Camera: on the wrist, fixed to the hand. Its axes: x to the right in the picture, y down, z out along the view.
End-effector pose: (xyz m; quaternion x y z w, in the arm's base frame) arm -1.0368 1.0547 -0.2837 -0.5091 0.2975 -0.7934 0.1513
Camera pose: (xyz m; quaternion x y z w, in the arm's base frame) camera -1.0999 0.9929 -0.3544 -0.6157 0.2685 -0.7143 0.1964
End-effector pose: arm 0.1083 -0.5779 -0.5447 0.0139 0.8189 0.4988 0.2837
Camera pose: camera 0.0466 -0.5738 -0.4500 0.0878 0.7731 0.4869 0.3969
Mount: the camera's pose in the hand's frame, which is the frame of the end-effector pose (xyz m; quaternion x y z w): 0.0103 0.0962 -0.0585 0.0063 -0.1427 0.0013 0.9897
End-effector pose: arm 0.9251 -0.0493 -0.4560 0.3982 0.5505 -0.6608 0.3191
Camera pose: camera 1.0131 -0.0100 -0.5151 0.3025 0.4946 -0.7139 0.3927
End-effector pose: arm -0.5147 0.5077 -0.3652 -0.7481 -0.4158 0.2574 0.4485
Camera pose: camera -0.4273 0.4655 -0.4233 -0.7014 -0.4730 0.3647 0.3890
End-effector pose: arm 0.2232 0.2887 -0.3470 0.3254 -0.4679 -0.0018 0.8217
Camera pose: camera 0.2450 0.3925 -0.3080 0.3264 -0.5808 -0.0442 0.7444
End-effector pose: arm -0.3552 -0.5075 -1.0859 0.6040 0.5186 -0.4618 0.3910
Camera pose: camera -0.2509 -0.4641 -1.0808 0.5351 0.4538 -0.5460 0.4578
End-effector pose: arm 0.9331 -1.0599 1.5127 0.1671 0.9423 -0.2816 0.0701
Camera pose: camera 0.9553 -0.9491 1.5102 0.1269 0.9206 -0.3084 0.2032
